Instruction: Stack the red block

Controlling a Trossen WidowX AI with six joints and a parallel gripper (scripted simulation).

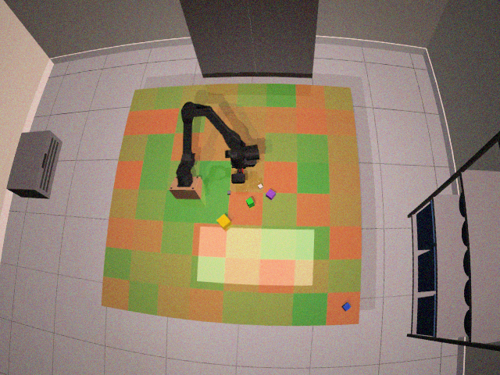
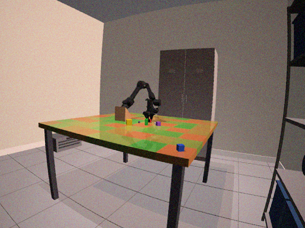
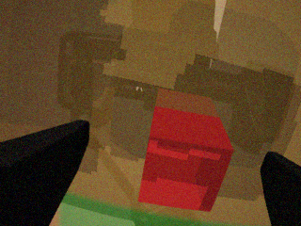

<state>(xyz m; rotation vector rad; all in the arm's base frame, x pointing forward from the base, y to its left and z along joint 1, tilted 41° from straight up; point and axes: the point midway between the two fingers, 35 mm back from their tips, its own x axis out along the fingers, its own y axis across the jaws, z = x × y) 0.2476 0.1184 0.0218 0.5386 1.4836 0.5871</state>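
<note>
The red block is 1 cm above my gripper tip. Round my gripper tip: small grey block 11 cm to the right, 5 cm behind; purple block 15 cm ahead, 12 cm to the right, 1 cm above; small white block 10 cm ahead, 8 cm to the right.
</note>
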